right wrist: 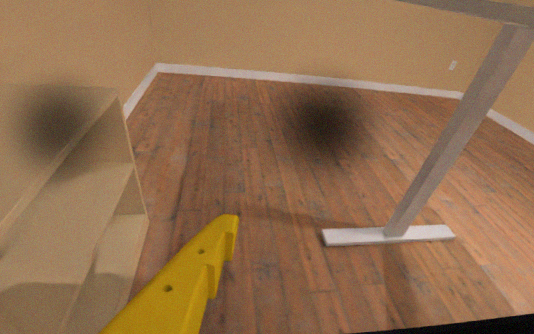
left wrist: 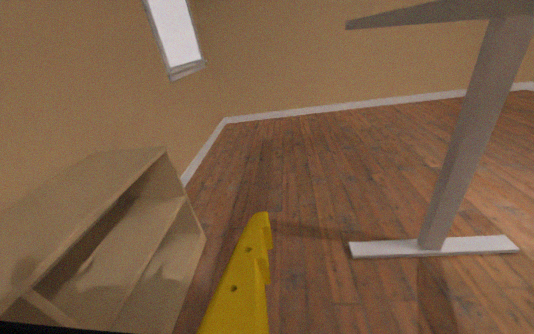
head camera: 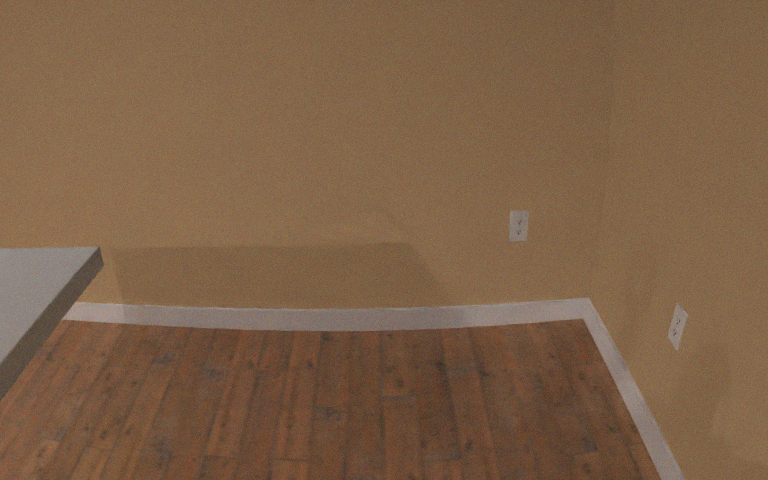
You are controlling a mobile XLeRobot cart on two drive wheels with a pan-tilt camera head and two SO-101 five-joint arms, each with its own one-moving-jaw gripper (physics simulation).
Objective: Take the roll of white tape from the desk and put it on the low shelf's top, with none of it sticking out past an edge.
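Frame: origin at the left arm's base, x right, y ahead, z up, level; millimetres.
Where they show: left hand at its tool point: (left wrist: 269, 224); right hand at its tool point: (right wrist: 236, 232).
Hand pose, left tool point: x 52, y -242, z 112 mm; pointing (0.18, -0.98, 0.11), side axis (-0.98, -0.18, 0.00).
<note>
After its pixels a point has its place.
The roll of white tape does not show in these views. The desk (head camera: 28, 294) @[x -219, y 394, z 175 mm] (left wrist: 425, 14) @[x -143, y -571, z 161 mm] (right wrist: 470, 9) @[x -138, y -680, z 157 mm] shows as a grey top corner at the left of the head view, and by its underside edge at the upper right of both wrist views. The low shelf (left wrist: 90, 192) @[x 701, y -647, z -165 mm] (right wrist: 75, 210) @[x 699, y -715, z -431 mm], pale wood with open compartments, stands at the left of both wrist views. My left gripper (left wrist: 262, 219) shows one yellow notched jaw over the floor, right of the shelf; it is fully open and empty. My right gripper (right wrist: 231, 221) likewise shows one jaw, fully open and empty.
A grey desk leg (left wrist: 460, 135) @[x -472, y -882, z -189 mm] (right wrist: 445, 145) @[x -472, y -873, z -238 mm] stands on a white foot (left wrist: 382, 248) (right wrist: 355, 236) at the right of both wrist views. Wood floor (head camera: 339, 396) @[x -45, y 1365, z -775 mm] runs to tan walls with white skirting (head camera: 339, 319) @[x -73, y 1745, z -724 mm]. Dark blurs cover parts of the right wrist view.
</note>
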